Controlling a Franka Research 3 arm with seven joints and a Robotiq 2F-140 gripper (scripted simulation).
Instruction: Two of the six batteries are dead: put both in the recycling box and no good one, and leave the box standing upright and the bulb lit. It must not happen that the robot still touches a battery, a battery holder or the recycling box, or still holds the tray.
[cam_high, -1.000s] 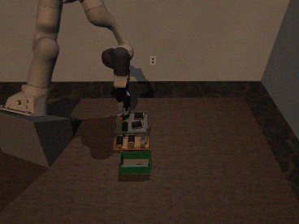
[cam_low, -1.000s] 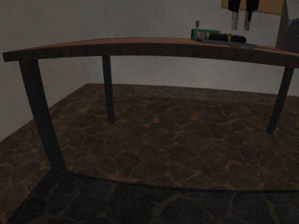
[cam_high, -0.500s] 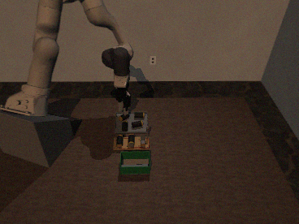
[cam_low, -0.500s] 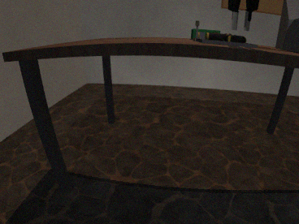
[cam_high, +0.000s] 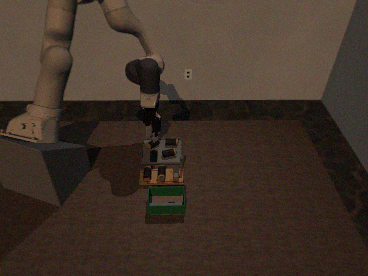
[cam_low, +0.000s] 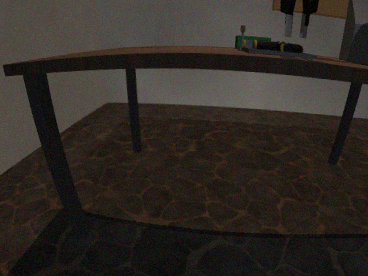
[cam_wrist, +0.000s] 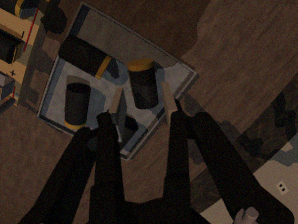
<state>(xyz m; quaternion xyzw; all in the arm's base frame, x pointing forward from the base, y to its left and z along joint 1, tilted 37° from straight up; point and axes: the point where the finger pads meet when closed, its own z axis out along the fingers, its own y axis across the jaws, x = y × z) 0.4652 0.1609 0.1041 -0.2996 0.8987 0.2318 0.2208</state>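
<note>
Right now my hand is 14 cm short of the yellow bulb, 17 cm to the left of it and 1 cm above it. Round my hand: grey tray 5 cm ahead, 3 cm to the right, 8 cm below; green recycling box 8 cm ahead, 36 cm to the right, 7 cm below.
</note>
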